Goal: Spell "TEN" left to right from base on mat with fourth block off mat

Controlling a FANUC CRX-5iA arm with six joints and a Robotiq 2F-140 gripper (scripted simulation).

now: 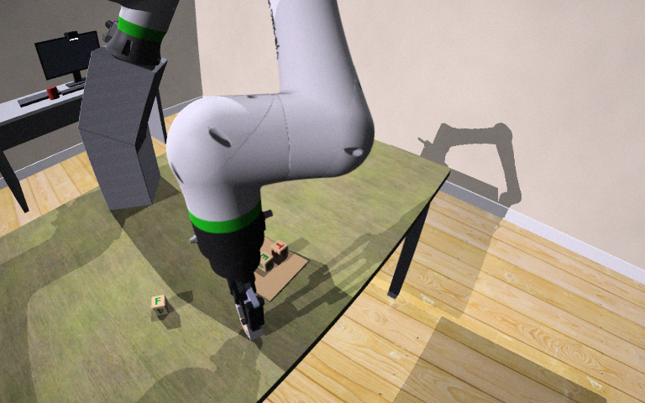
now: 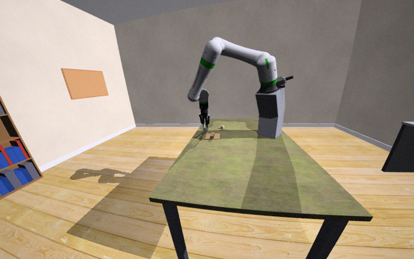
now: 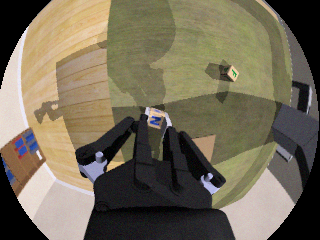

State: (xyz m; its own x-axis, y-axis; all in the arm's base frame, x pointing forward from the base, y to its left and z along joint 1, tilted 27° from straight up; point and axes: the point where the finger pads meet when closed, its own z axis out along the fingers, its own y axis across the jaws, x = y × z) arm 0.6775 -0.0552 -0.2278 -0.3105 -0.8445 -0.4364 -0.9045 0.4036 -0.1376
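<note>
Right now the mat is 10 cm behind my hand, 14 cm to the left of it and 5 cm below it. Also, from my hand: N block 2 cm below; then F block 18 cm behind, 10 cm to the right, 3 cm below.
</note>
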